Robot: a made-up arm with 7 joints.
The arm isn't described. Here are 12 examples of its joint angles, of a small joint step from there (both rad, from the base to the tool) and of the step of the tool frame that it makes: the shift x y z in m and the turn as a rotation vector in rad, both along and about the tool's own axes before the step.
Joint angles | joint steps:
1: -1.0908 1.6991 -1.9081 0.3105 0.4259 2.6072 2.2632 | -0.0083 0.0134 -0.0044 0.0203 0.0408 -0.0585 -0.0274
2: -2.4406 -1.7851 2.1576 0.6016 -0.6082 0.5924 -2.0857 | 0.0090 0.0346 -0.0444 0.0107 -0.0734 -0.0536 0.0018
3: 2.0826 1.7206 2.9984 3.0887 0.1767 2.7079 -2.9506 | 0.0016 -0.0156 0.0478 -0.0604 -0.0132 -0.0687 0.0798
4: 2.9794 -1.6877 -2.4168 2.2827 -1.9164 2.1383 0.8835 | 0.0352 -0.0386 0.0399 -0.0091 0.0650 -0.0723 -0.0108
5: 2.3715 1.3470 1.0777 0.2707 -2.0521 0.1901 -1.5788 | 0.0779 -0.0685 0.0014 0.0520 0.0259 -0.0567 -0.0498
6: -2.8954 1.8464 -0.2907 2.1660 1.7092 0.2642 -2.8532 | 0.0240 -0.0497 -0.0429 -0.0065 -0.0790 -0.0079 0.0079
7: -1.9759 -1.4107 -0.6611 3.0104 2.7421 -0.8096 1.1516 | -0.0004 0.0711 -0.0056 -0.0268 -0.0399 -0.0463 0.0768
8: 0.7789 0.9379 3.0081 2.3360 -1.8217 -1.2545 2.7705 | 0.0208 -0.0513 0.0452 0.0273 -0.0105 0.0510 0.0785
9: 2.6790 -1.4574 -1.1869 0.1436 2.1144 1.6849 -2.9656 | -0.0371 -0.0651 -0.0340 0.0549 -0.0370 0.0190 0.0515
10: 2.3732 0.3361 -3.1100 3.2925 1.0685 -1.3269 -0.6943 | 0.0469 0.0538 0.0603 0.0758 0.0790 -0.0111 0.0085
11: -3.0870 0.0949 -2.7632 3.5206 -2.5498 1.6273 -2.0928 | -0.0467 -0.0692 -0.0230 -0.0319 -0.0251 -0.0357 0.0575
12: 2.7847 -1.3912 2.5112 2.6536 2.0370 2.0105 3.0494 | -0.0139 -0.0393 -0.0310 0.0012 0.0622 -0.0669 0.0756
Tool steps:
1: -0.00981 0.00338 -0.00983 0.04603 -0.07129 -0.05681
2: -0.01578 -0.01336 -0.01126 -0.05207 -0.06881 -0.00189
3: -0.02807 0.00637 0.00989 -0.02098 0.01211 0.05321
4: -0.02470 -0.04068 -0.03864 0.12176 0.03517 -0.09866
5: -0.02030 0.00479 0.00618 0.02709 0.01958 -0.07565
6: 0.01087 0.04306 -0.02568 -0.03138 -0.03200 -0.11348
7: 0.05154 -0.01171 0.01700 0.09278 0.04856 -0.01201
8: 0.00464 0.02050 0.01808 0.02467 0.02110 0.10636
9: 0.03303 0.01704 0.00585 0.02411 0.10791 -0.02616
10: 0.03019 0.00511 0.03356 -0.17811 -0.01916 0.15006
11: 0.02638 0.01733 -0.05192 -0.05787 -0.14457 0.01115
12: -0.01089 -0.02588 -0.01999 -0.03238 -0.09097 0.09405
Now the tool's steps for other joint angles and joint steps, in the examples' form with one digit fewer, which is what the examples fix.
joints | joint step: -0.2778 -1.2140 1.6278 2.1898 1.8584 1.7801 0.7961 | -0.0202 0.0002 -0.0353 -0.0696 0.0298 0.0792 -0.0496
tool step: 0.0254 0.0198 -0.0222 0.0051 -0.0308 0.0201
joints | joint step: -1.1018 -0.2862 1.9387 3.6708 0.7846 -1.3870 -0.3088 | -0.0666 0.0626 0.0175 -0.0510 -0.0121 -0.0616 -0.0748
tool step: -0.0010 0.0186 0.0129 0.0522 0.0765 -0.1416
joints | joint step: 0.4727 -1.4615 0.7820 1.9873 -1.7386 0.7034 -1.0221 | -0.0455 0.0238 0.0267 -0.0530 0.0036 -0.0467 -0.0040
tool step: 0.0683 0.0070 -0.0062 -0.0371 0.1089 -0.0661
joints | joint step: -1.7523 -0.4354 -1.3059 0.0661 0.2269 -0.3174 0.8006 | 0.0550 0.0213 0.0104 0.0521 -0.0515 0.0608 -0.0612
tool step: -0.0133 -0.0269 0.0084 -0.0039 -0.0449 -0.1707
